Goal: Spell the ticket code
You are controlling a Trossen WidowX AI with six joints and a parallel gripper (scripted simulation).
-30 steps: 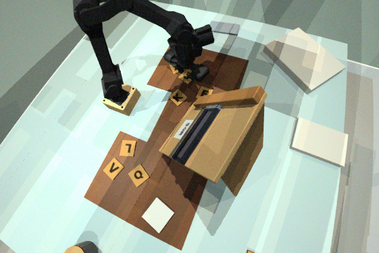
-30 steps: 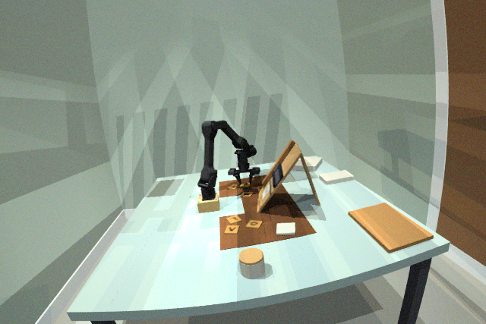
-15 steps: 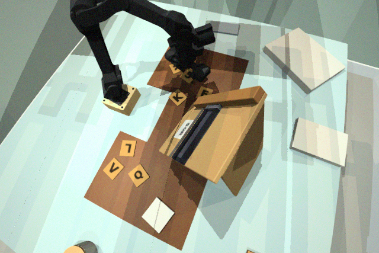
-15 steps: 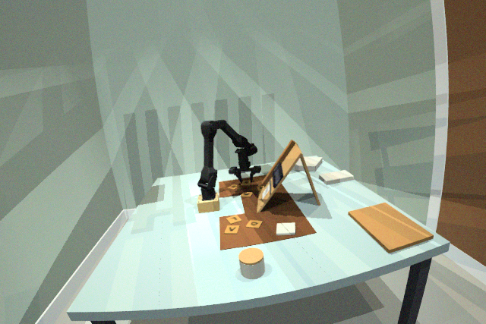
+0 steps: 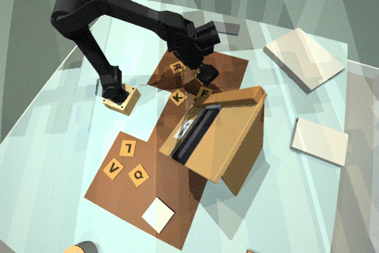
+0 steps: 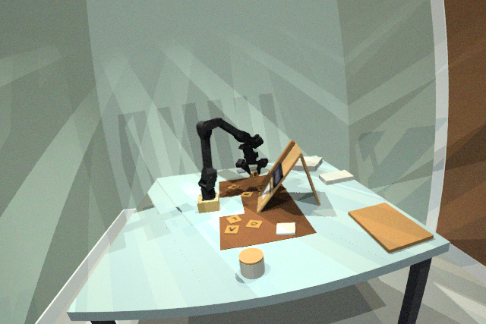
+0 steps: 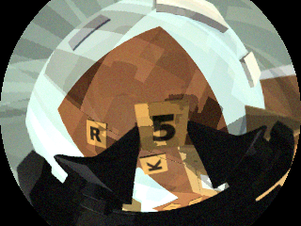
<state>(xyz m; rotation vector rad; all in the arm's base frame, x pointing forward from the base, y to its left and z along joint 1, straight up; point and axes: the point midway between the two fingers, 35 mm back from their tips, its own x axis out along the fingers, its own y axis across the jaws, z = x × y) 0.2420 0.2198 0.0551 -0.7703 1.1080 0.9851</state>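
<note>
My gripper tip is 10 cm to the left of the k tile, 8 cm above it and 6 cm past it. From my gripper tip the other things lie so: r tile 14 cm behind, 8 cm below, 3 cm to the left; s tile right at my gripper tip; brown mat 20 cm to the right, 8 cm below, 4 cm behind.
</note>
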